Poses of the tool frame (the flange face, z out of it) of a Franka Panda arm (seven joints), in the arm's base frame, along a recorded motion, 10 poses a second.
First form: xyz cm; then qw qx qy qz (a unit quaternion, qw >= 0).
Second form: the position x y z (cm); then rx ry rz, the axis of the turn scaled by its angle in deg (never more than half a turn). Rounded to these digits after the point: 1 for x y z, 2 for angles.
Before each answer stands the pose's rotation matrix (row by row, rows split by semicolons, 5 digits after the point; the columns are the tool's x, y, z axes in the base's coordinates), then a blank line. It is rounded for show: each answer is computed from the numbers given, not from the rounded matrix.
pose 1, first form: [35.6 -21.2 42.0 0.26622 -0.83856 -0.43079 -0.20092]
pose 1, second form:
0.54810 0.82946 0.10760; 0.61551 -0.48710 0.61959; 0.56633 -0.27337 -0.77752

[35.6 -21.2 42.0 -129.73 -66.64 -31.08]
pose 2, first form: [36.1 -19.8 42.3 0.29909 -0.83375 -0.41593 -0.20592]
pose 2, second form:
0.56920 0.81674 0.09457; 0.57039 -0.47509 0.67003; 0.59218 -0.32744 -0.73628

[36.1 -19.8 42.3 -126.86 -63.29 -31.33]
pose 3, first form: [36.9 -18.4 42.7 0.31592 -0.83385 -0.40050 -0.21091]
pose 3, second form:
0.59023 0.80118 0.09868; 0.53466 -0.47959 0.69580; 0.60479 -0.35792 -0.71142

[36.9 -18.4 42.7 -125.82 -60.43 -31.83]
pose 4, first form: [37.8 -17.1 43.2 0.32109 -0.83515 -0.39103 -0.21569]
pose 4, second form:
0.60115 0.79165 0.10916; 0.51463 -0.48799 0.70500; 0.61138 -0.36763 -0.70076

[37.8 -17.1 43.2 -125.70 -58.85 -32.46]
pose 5, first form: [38.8 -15.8 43.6 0.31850 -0.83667 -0.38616 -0.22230]
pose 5, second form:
0.60292 0.78779 0.12600; 0.50457 -0.49887 0.70465; 0.61797 -0.36127 -0.69828

[38.8 -15.8 43.6 -126.09 -58.20 -33.50]
